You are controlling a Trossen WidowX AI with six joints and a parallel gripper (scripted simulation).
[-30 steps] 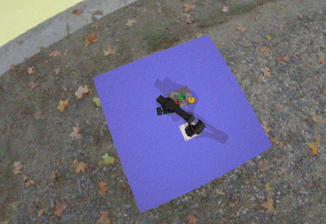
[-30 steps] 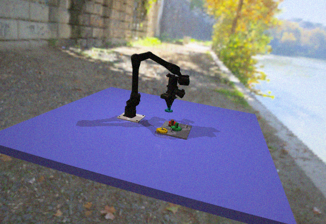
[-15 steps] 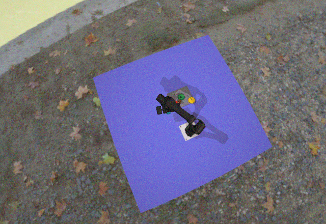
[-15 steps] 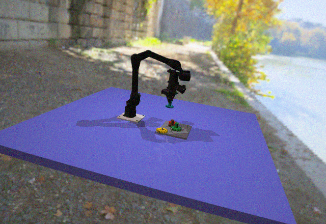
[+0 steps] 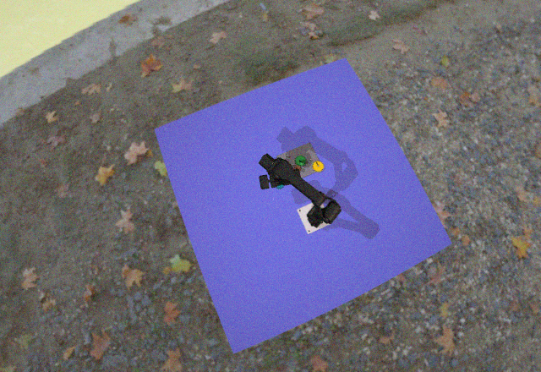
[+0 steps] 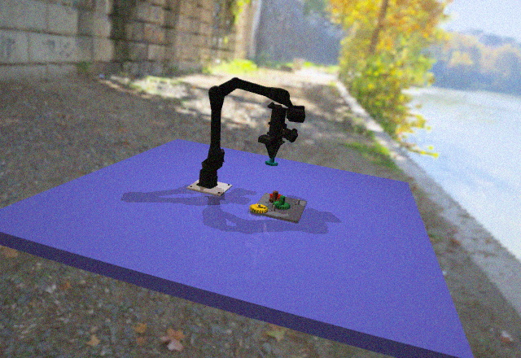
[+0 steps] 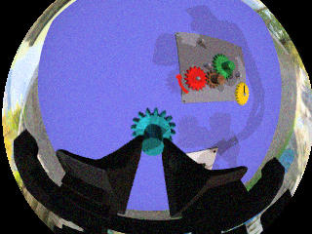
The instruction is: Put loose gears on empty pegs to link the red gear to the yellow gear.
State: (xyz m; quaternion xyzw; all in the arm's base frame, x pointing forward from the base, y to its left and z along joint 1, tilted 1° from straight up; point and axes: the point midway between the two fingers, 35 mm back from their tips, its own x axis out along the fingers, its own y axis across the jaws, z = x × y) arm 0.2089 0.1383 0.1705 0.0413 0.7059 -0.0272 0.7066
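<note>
My gripper tip is 160 mm to the left of the green gear, 110 mm short of it and 110 mm above it. The rest, counted from my gripper tip: teal gear: 10 mm below; red gear: 120 mm below, 90 mm to the right, 70 mm ahead; brown gear: 130 mm to the right, 110 mm below, 80 mm ahead.
</note>
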